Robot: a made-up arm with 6 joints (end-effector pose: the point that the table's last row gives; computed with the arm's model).
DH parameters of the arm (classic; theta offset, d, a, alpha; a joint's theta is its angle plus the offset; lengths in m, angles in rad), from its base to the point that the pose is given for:
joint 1: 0 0.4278 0 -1.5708
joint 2: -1.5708 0 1.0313 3.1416
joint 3: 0 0 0 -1.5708
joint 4: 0 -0.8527 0 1.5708
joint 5: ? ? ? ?
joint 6: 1.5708 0 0 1.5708
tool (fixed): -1.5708 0 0 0
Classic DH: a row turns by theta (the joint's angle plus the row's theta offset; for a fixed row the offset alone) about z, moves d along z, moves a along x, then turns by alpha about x.
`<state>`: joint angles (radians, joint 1 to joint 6).
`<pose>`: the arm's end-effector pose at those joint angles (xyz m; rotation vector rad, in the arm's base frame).
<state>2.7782 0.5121 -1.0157 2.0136 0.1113 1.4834</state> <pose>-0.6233 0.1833 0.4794 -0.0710 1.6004 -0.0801</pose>
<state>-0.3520 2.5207 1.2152 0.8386 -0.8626 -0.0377</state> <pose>0.8250 -0.3865 -1.2110 -0.5994 2.1462 -0.0076</pose>
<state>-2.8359 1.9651 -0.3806 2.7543 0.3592 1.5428</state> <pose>-0.3366 -0.2200 -0.6086 -1.2543 0.3003 0.4187</pose>
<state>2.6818 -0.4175 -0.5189 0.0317 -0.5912 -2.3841</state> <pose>-0.3338 0.2960 1.2879 0.2010 2.2181 0.7122</pose>
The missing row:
joint 5: 0 0.1172 0 -1.5708
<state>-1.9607 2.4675 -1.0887 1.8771 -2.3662 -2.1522</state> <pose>0.1018 0.1547 -0.1367 -0.2394 2.5223 -0.5151</pose>
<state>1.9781 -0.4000 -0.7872 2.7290 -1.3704 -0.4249</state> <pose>-0.2593 0.3300 1.0992 -1.1611 -1.5236 -0.0180</pose>
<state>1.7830 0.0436 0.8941 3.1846 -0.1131 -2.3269</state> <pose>-0.2432 0.5728 2.0957 0.2188 -1.2535 1.1496</pose>
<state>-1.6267 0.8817 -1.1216 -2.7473 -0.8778 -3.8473</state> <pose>0.0858 -0.4031 0.3282 1.3919 0.4573 -1.3560</pose>
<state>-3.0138 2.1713 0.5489 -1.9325 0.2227 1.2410</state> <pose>-0.6865 -0.1300 -1.0009 -1.8442 0.2889 1.7752</pose>
